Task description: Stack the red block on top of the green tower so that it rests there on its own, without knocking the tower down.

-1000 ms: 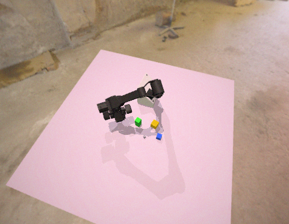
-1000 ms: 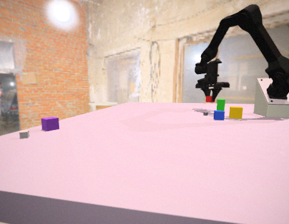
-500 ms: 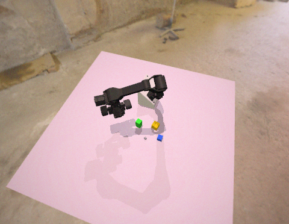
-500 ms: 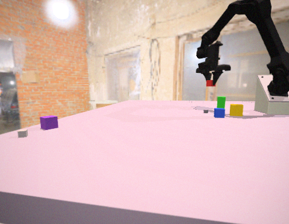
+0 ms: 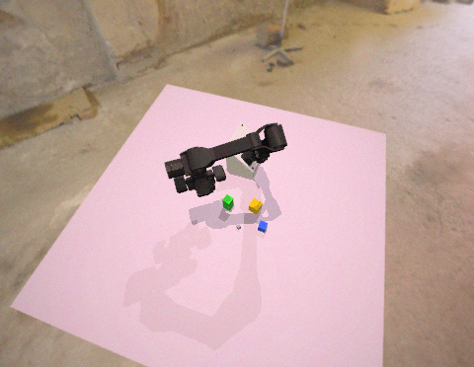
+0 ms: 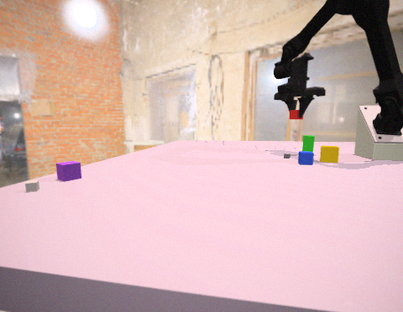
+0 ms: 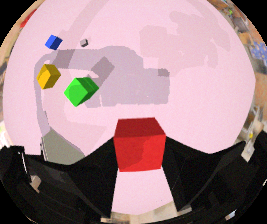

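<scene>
My gripper tip is now 40 mm short of the small grey piece, 180 mm to the right of it and 120 mm above it. Round my gripper tip: blue block (270 mm to the left, 110 mm below); yellow block (70 mm behind, 210 mm to the left, 110 mm below); red block (10 mm above).
</scene>
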